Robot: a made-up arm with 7 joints.
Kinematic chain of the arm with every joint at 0, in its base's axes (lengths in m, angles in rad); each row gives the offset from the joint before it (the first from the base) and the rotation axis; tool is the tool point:
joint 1: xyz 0 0 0.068 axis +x
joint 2: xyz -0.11 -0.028 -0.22 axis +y
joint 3: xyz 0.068 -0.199 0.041 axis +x
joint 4: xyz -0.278 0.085 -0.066 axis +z
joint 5: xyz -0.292 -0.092 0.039 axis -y
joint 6: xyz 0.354 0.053 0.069 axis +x
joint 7: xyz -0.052 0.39 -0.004 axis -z
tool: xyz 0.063 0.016 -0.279
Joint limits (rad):
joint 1: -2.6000..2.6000
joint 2: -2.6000..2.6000
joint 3: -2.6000..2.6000
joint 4: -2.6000..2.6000
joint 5: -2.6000..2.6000
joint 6: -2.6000..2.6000
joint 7: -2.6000..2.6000
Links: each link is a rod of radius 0.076 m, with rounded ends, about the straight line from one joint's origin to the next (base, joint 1, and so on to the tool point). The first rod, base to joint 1, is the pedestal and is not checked.
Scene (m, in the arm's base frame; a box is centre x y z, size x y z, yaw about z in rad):
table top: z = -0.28
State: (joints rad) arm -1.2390 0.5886 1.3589 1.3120 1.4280 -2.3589 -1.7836
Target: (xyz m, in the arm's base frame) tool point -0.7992 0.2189 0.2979
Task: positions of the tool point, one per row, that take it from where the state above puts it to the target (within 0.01 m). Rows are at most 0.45 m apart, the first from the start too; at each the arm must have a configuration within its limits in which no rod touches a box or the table.
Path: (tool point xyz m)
1: -0.2672 -0.6645 0.4704
2: -0.5699 -0.4915 0.5157
3: -0.7737 -0.1640 0.4648
4: -0.7992 0.2189 0.2979

